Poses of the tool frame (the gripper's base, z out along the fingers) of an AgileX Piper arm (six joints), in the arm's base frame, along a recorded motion.
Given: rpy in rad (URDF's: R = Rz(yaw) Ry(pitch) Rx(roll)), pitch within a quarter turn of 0, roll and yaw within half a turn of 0; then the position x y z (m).
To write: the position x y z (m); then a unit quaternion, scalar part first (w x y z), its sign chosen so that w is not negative. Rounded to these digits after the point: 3 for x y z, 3 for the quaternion.
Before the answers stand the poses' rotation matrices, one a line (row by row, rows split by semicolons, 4 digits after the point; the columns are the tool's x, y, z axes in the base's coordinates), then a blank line. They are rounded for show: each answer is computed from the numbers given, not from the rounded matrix.
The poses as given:
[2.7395 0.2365 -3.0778 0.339 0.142 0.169]
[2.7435 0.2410 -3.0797 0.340 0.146 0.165]
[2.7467 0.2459 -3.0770 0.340 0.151 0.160]
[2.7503 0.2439 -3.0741 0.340 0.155 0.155]
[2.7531 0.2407 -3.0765 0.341 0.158 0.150]
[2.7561 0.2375 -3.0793 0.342 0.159 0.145]
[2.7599 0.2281 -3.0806 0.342 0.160 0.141]
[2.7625 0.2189 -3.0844 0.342 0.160 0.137]
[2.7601 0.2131 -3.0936 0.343 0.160 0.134]
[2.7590 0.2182 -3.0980 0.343 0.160 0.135]
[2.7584 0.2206 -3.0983 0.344 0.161 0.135]
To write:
-0.9702 -0.1502 0.1902; -0.0620 0.9125 0.4043; -0.2343 0.3805 -0.8946
-0.9692 -0.1494 0.1956; -0.0601 0.9143 0.4005; -0.2387 0.3765 -0.8952
-0.9679 -0.1530 0.1994; -0.0626 0.9151 0.3984; -0.2434 0.3731 -0.8953
-0.9682 -0.1542 0.1970; -0.0654 0.9161 0.3956; -0.2415 0.3701 -0.8971
-0.9691 -0.1503 0.1955; -0.0632 0.9176 0.3923; -0.2384 0.3679 -0.8988
-0.9700 -0.1460 0.1942; -0.0605 0.9193 0.3889; -0.2353 0.3655 -0.9006
-0.9723 -0.1406 0.1868; -0.0594 0.9212 0.3846; -0.2261 0.3628 -0.9040
-0.9745 -0.1333 0.1803; -0.0558 0.9229 0.3810; -0.2172 0.3612 -0.9068
-0.9763 -0.1232 0.1782; -0.0469 0.9233 0.3813; -0.2115 0.3639 -0.9071
-0.9754 -0.1212 0.1844; -0.0425 0.9233 0.3817; -0.2165 0.3645 -0.9057
-0.9749 -0.1219 0.1866; -0.0422 0.9231 0.3823; -0.2188 0.3648 -0.9050

[0.339 0.142 0.169 0.109 -0.055 0.972 0.202]
[0.340 0.146 0.165 0.112 -0.054 0.972 0.200]
[0.340 0.151 0.160 0.114 -0.055 0.972 0.198]
[0.340 0.155 0.155 0.113 -0.056 0.972 0.197]
[0.341 0.158 0.150 0.112 -0.055 0.973 0.195]
[0.342 0.159 0.145 0.110 -0.053 0.973 0.194]
[0.342 0.160 0.141 0.106 -0.051 0.974 0.192]
[0.342 0.160 0.137 0.102 -0.048 0.975 0.190]
[0.343 0.160 0.134 0.100 -0.044 0.976 0.191]
[0.343 0.160 0.135 0.103 -0.042 0.975 0.191]
[0.344 0.161 0.135 0.104 -0.042 0.975 0.192]

